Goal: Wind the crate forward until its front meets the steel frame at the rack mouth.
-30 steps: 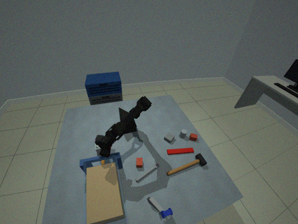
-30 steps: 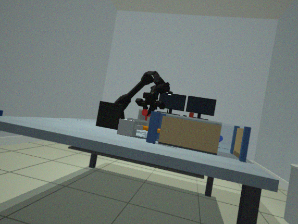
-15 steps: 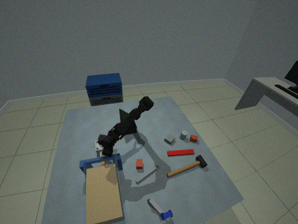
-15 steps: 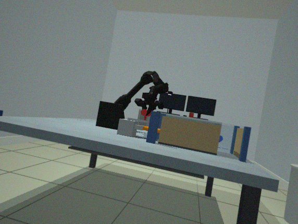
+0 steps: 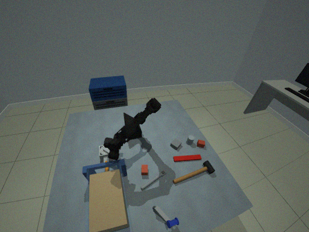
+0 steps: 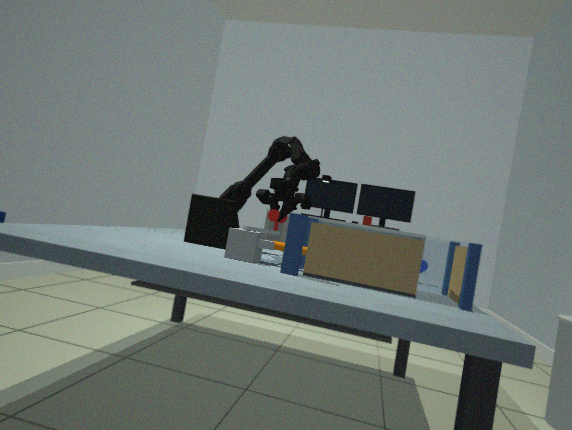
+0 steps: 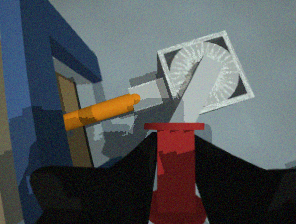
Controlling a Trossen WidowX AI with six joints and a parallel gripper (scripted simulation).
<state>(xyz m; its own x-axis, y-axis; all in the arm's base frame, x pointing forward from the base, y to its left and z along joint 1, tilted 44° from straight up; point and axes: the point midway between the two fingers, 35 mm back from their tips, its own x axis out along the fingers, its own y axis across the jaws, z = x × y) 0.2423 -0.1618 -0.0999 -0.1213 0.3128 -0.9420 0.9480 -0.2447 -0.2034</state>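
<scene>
Right now my gripper tip is 2 cm past the red-knobbed winch handle, 1 cm to the left of it and 3 cm above it. The rest, counted from my gripper tip: grey winch 8 cm behind, 6 cm to the right, 10 cm below; then clear-panelled cubby 34 cm ahead, 7 cm to the right, 2 cm below; then red knob 1 cm ahead, 2 cm to the left.
</scene>
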